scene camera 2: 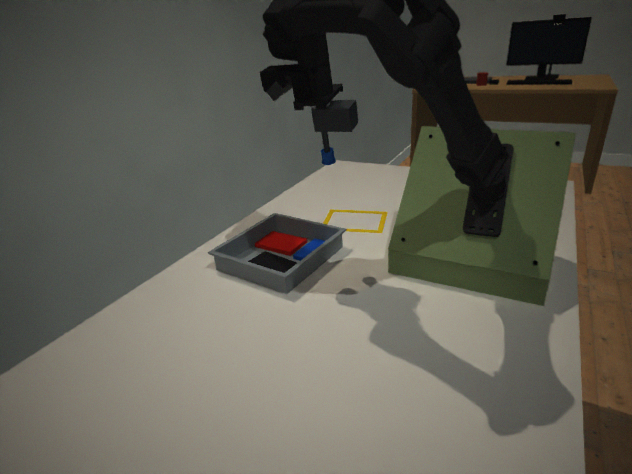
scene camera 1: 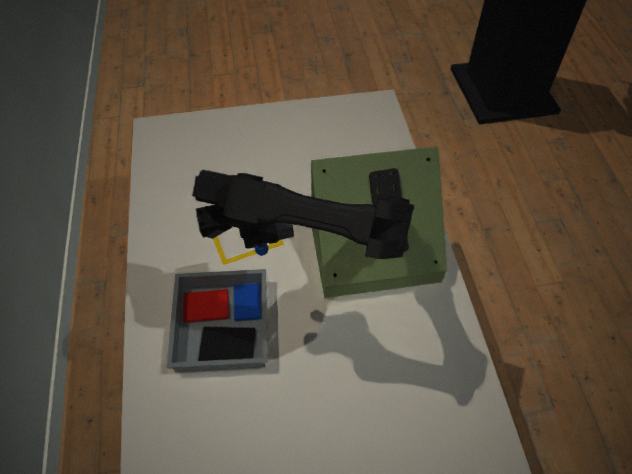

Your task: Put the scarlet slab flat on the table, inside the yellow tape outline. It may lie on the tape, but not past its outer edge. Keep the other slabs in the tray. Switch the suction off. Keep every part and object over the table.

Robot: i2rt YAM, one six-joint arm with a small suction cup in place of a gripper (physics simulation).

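Pixels of known places: hand, its tool point: [scene camera 2: 328,161] [scene camera 1: 261,249]; arm's base, origin of its link: [scene camera 2: 488,189].
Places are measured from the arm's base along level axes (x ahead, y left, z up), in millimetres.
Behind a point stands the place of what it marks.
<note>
The scarlet slab [scene camera 1: 206,305] @[x 465, y 81, z -162 mm] [scene camera 2: 281,242] @[x 461, y 86, z -162 mm] lies flat in the grey tray [scene camera 1: 220,365] @[x 441, y 258, z -129 mm] [scene camera 2: 251,276] @[x 439, y 250, z -160 mm], in its back left part in scene camera 1. A blue slab [scene camera 1: 247,302] @[x 364, y 91, z -162 mm] [scene camera 2: 309,248] @[x 379, y 88, z -162 mm] lies beside it, and a black slab [scene camera 1: 227,343] @[x 424, y 191, z -163 mm] [scene camera 2: 272,261] @[x 433, y 173, z -163 mm] lies in front. The yellow tape outline [scene camera 1: 224,261] @[x 410, y -47, z -174 mm] [scene camera 2: 383,222] @[x 266, y -134, z -175 mm] is on the table behind the tray; the arm hides part of it in scene camera 1, and its inside is bare in scene camera 2. My suction gripper [scene camera 1: 261,249] [scene camera 2: 327,157], a small blue cup, hangs high above the table with nothing on it. It is open.
The green base block [scene camera 1: 377,278] @[x 45, y 111, z -112 mm] [scene camera 2: 464,278] @[x 15, y 112, z -151 mm] carries the arm [scene camera 1: 316,211] @[x 219, y 244, z 361 mm] [scene camera 2: 416,56] @[x 85, y 288, z 275 mm] to the right of the tray and outline. The white table [scene camera 1: 316,423] @[x 251, y 411, z -176 mm] [scene camera 2: 255,377] @[x 274, y 480, z -176 mm] ends at a left edge close to the tray. A desk [scene camera 2: 510,107] with a monitor stands far behind.
</note>
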